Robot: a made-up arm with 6 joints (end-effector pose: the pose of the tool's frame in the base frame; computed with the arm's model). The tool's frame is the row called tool. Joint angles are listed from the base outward.
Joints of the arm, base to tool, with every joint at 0 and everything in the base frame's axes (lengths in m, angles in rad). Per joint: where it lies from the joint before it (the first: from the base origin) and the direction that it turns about. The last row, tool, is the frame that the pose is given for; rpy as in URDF.
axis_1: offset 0 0 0.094 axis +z
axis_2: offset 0 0 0 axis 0.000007 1 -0.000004
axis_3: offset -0.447 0 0.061 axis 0.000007 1 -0.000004
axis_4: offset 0.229 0 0.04 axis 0.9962 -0.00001 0.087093
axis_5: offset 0 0 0 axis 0.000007 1 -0.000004
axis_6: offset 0.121 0 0.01 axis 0.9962 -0.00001 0.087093
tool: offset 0 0 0 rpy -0.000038 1.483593 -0.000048
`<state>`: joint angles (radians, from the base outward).
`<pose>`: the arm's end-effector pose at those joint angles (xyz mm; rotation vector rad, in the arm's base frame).
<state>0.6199 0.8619 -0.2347 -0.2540 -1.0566 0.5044</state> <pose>40.2 61.2 427.6 -0.3425 1.0831 1.0114</pose>
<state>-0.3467 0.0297 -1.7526 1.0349 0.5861 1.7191</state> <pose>-459.5 227.8 494.7 0.0694 0.6327 2.2854</pose>
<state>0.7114 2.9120 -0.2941 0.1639 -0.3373 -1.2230</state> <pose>155.2 125.2 -110.7 1.9674 -1.5659 -0.0777</pose>
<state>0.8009 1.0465 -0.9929 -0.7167 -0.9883 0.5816</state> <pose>39.0 135.6 617.6 -0.7831 0.4692 1.0718</pose>
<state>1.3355 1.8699 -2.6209 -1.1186 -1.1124 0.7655</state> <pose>-17.8 344.8 760.7 -0.8065 -0.6089 1.2580</pose>
